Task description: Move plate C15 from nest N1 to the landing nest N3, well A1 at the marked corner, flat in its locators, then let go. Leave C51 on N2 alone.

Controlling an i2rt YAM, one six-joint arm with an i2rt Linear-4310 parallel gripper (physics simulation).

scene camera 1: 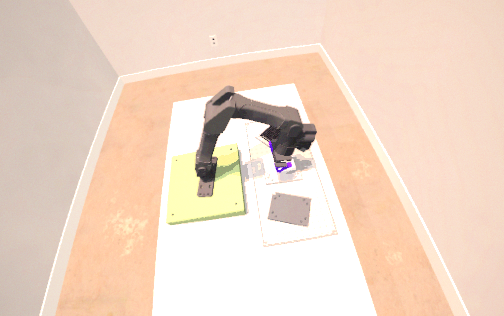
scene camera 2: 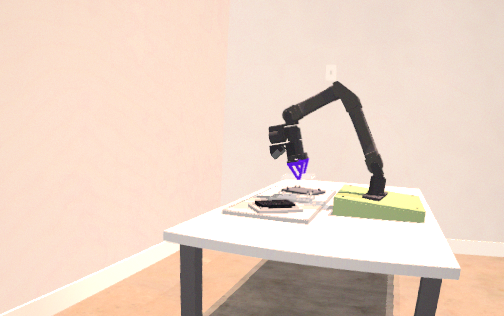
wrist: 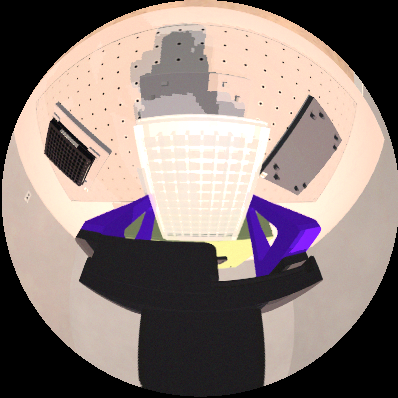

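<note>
My gripper (scene camera 1: pixel 278 159) (scene camera 2: pixel 299 177) (wrist: pixel 200 197) has violet fingers shut on the long sides of a pale, see-through well plate, C15 (scene camera 2: pixel 312 176) (wrist: pixel 202 165). The plate looks level and hangs above the pale middle nest (scene camera 2: pixel 291 198) (wrist: pixel 229 86), apart from it. A black plate, C51 (scene camera 1: pixel 271 133) (scene camera 2: pixel 274 203) (wrist: pixel 69 154), sits on its own light nest. A dark grey nest with small pins (scene camera 1: pixel 289 210) (scene camera 2: pixel 306 191) (wrist: pixel 306 150) is bare, to the right in the wrist view. No nest labels, marked corner or well A1 can be read.
The nests stand on a perforated pale board (scene camera 1: pixel 272 237) (scene camera 2: pixel 239 212) (wrist: pixel 110 95) on the white table (scene camera 1: pixel 210 270) (scene camera 2: pixel 380 245). The arm's base is on a thick yellow-green block (scene camera 1: pixel 187 207) (scene camera 2: pixel 382 212) beside the board. The arm hides part of the board in scene camera 1.
</note>
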